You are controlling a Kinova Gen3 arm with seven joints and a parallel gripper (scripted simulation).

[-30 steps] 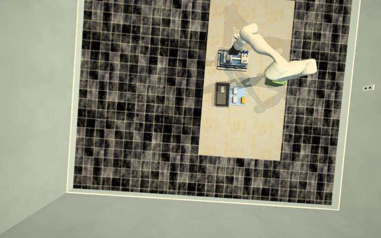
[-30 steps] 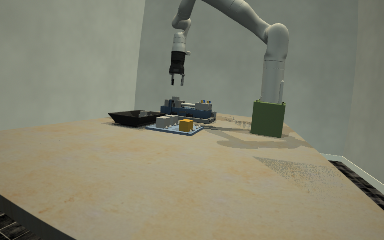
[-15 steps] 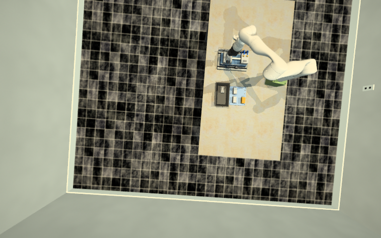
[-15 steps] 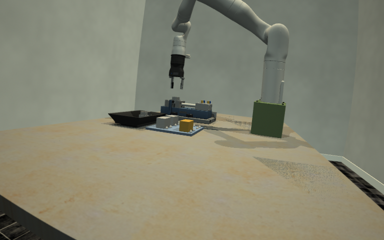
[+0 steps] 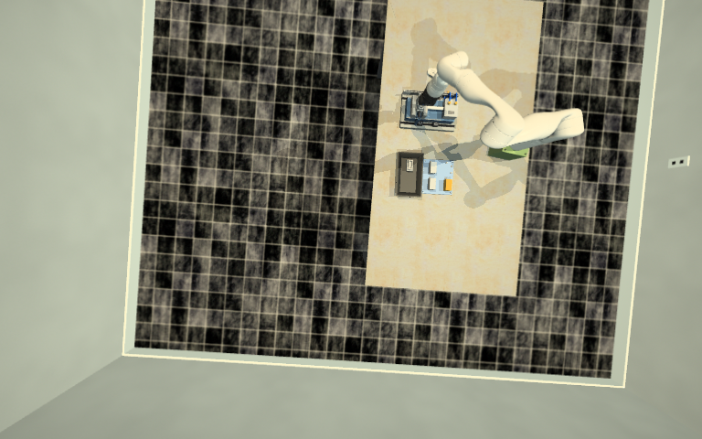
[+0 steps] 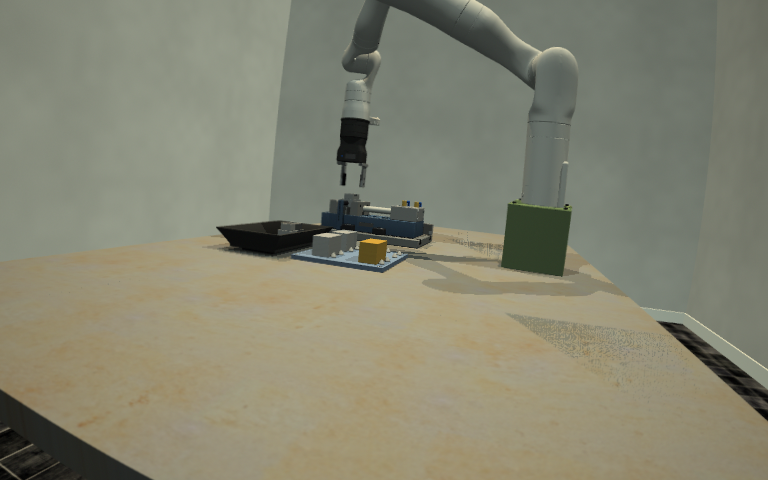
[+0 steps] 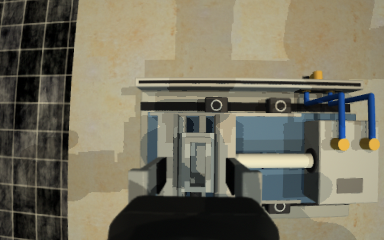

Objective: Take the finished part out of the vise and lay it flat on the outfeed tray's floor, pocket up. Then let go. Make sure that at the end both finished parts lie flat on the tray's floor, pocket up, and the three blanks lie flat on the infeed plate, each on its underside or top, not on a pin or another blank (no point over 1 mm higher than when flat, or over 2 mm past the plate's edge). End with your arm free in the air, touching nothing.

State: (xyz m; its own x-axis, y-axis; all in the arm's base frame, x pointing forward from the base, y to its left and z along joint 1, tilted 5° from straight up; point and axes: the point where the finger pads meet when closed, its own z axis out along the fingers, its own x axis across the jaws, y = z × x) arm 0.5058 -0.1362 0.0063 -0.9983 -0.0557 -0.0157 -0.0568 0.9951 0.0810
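Right now my hand is 7 cm past the blue vise and 11 cm above it. Also, from my hand: orange block: 22 cm behind, 38 cm to the left, 13 cm below; then light blue plate: 17 cm behind, 34 cm to the left, 15 cm below.
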